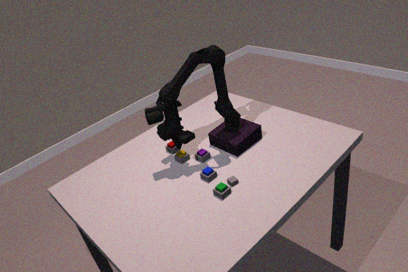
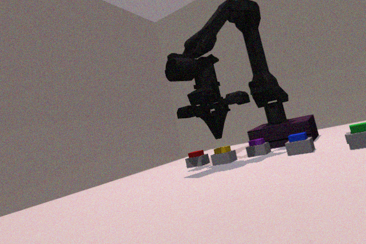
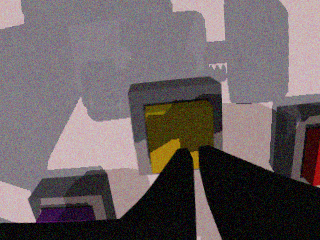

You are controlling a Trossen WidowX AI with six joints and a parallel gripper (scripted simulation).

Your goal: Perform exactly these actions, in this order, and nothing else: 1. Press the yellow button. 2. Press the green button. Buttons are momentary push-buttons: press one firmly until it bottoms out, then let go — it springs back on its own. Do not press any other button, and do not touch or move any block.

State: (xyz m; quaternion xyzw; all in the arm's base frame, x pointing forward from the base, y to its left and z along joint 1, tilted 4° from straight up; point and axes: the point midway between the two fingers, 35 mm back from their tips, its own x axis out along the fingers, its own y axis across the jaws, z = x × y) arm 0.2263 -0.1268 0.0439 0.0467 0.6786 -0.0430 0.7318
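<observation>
Right now my gripper tip is 30 mm above the yellow button. Round my gripper tip: blue button (40 mm ahead, 180 mm to the left, 30 mm below); purple button (50 mm behind, 80 mm to the left, 30 mm below); red button (40 mm behind, 90 mm to the right, 30 mm below).
</observation>
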